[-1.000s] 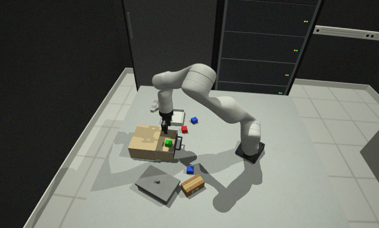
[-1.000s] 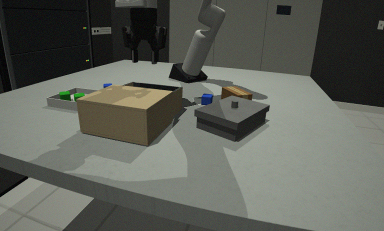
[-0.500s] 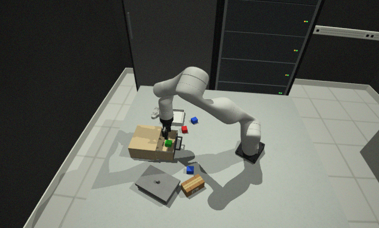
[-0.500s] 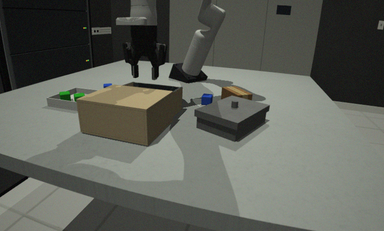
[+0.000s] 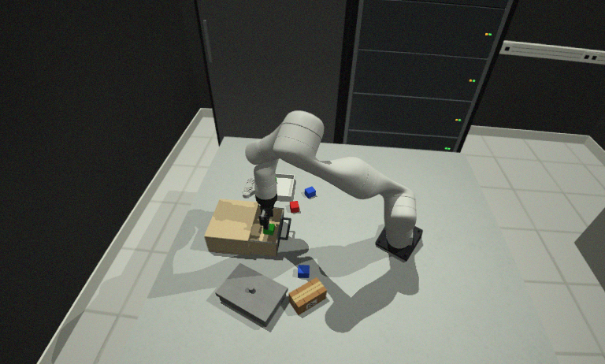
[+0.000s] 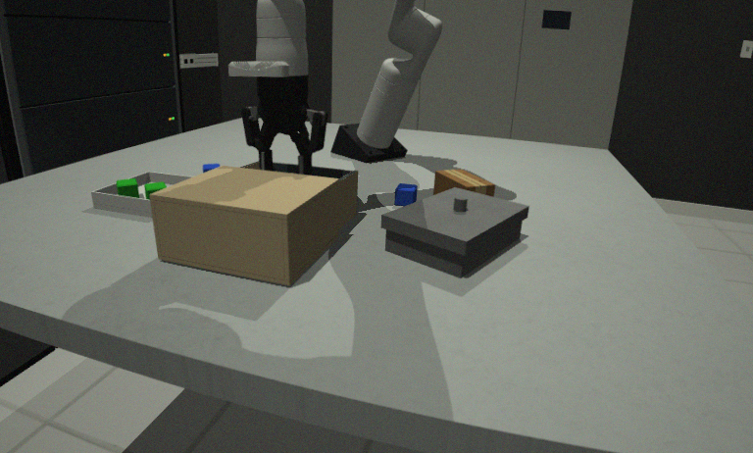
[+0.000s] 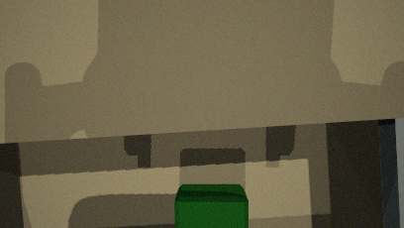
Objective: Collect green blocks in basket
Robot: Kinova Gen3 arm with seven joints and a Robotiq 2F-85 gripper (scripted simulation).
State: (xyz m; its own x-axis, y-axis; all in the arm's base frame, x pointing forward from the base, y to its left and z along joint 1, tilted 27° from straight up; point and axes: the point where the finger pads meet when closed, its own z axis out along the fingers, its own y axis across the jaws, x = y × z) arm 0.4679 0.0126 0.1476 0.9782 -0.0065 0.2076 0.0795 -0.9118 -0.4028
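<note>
Now: the cabinet drawer 1 cm ahead of my hand, 2 cm to the left of it and 4 cm below it. The rest, counted from my hand: basket (5 cm ahead, 26 cm to the right, 7 cm below); then light wooden cabinet (7 cm ahead, 3 cm to the left, 4 cm below); then red block (6 cm behind, 15 cm to the right, 7 cm below).
</note>
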